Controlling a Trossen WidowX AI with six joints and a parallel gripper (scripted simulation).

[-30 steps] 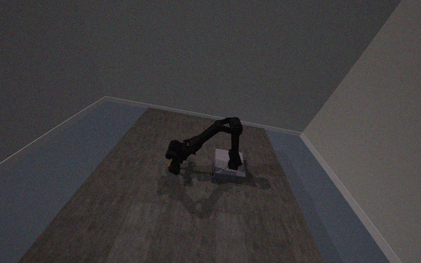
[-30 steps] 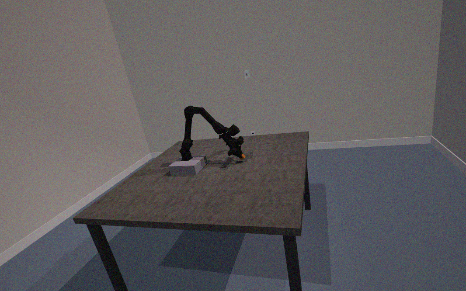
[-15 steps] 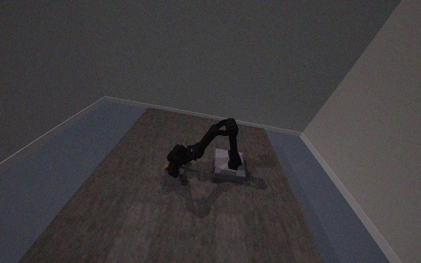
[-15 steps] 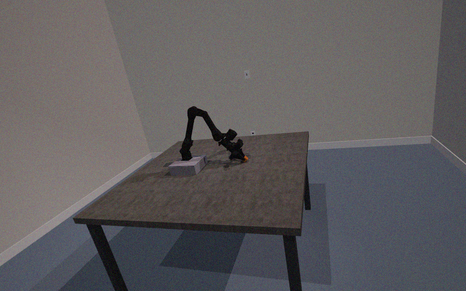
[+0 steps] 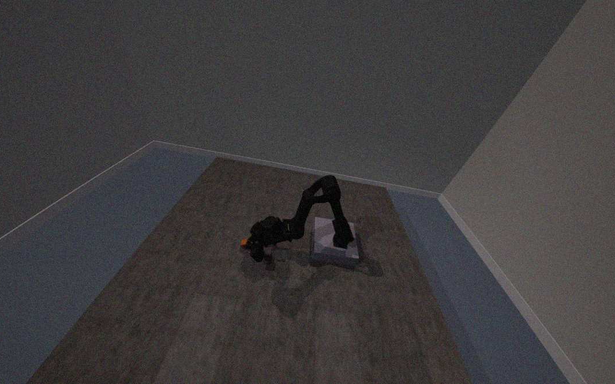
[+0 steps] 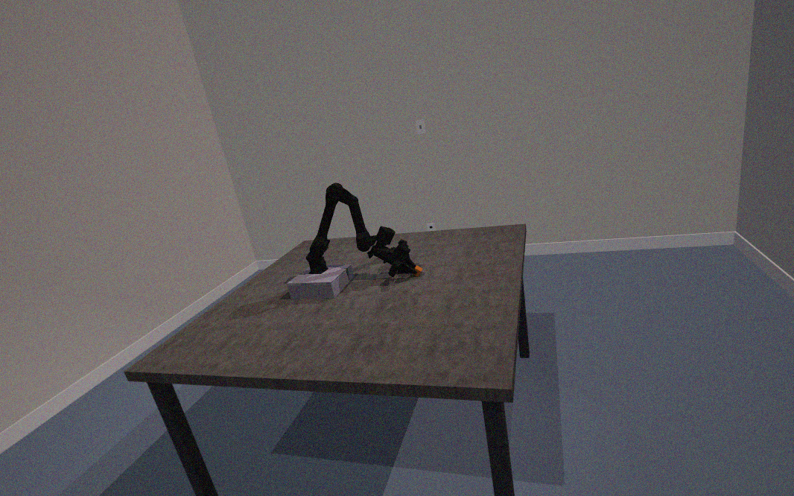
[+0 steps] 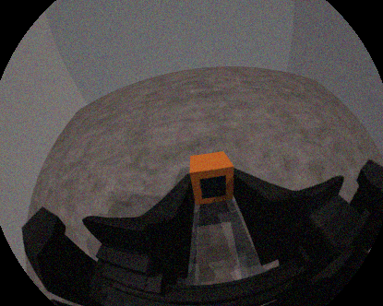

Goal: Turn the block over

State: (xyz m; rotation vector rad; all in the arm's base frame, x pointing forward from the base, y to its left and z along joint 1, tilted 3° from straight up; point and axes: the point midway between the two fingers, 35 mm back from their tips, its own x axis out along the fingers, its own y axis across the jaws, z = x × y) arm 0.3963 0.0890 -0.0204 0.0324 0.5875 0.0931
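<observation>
The orange block is 10 mm behind my gripper tip.
</observation>
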